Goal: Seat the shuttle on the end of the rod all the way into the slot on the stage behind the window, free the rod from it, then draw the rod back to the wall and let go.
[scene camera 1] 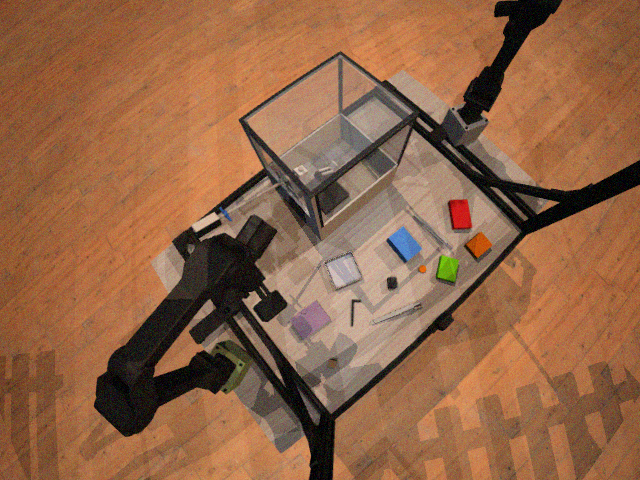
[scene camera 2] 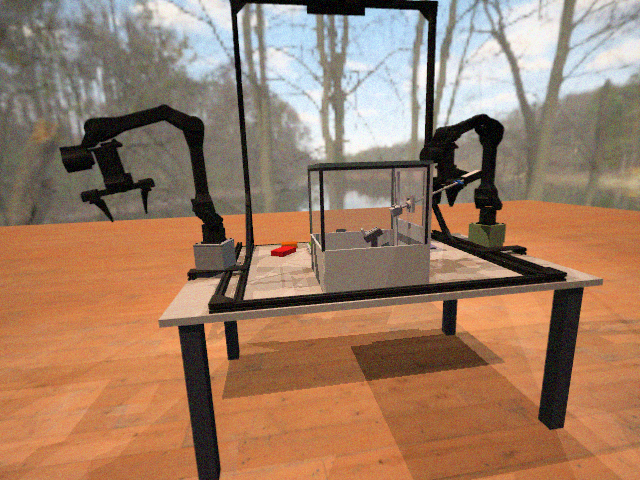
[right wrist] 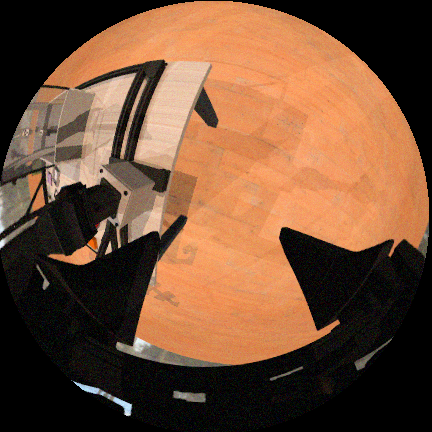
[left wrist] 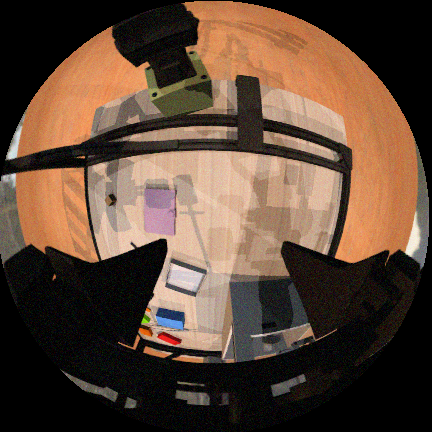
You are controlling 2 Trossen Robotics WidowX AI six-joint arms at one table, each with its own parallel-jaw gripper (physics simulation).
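Frame: origin at the left arm's base, x ahead, y left, z up, level; millimetres.
Seen in the pictures: left gripper, fingertip midpoint: [scene camera 1: 260, 284] [scene camera 2: 444, 205] [left wrist: 226, 246]; right gripper, fingertip midpoint: [scene camera 2: 130, 217] [right wrist: 221, 235]; left arm's base, origin of the base link: [scene camera 1: 221, 368] [scene camera 2: 487, 223] [left wrist: 173, 70]; right arm's base, origin of the base link: [scene camera 1: 469, 114] [scene camera 2: 214, 241] [right wrist: 107, 197].
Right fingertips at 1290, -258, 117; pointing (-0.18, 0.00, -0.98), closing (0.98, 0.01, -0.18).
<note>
Offsets run from my right fingertips to a thing's top centre, as dx, dy, dz. "spot": to the spot under its first point.
The rod {spot: -869, +369, +44} [scene camera 1: 253, 198] [scene camera 2: 442, 190] passes through the window wall of the clear case, with its white handle {-981, +407, +108} [scene camera 1: 206, 222] and blue collar {spot: -938, +392, +76} [scene camera 1: 224, 213] [scene camera 2: 459, 182] outside. A small pale block, seemingly the shuttle {-737, +330, +9} [scene camera 2: 396, 210], is at its inner end, in the air inside the case. The stage [scene camera 2: 372, 235], a tilted grey piece, is lower and apart from it. The slot is too small to make out. My left gripper [left wrist: 226, 246] is open and empty outside that wall, close beside the handle in scene camera 1. My right gripper [scene camera 2: 129, 217] [right wrist: 221, 235] is open and empty, beyond the table's edge.
The clear case {spot: -609, +414, +136} [scene camera 1: 290, 86] [scene camera 2: 369, 166] has a black frame. A purple pad {-1055, +128, -200} [scene camera 1: 311, 320] [left wrist: 160, 210], a tray {-877, +117, -193} [scene camera 1: 328, 276], a blue block {-716, -7, -173} [scene camera 1: 404, 242] [left wrist: 170, 318], a red block {-528, -124, -193} [scene camera 1: 459, 214] [scene camera 2: 283, 251], a green block {-713, -160, -193} [scene camera 1: 447, 268] and a hex key {-967, +20, -207} [scene camera 1: 353, 312] lie on the table.
</note>
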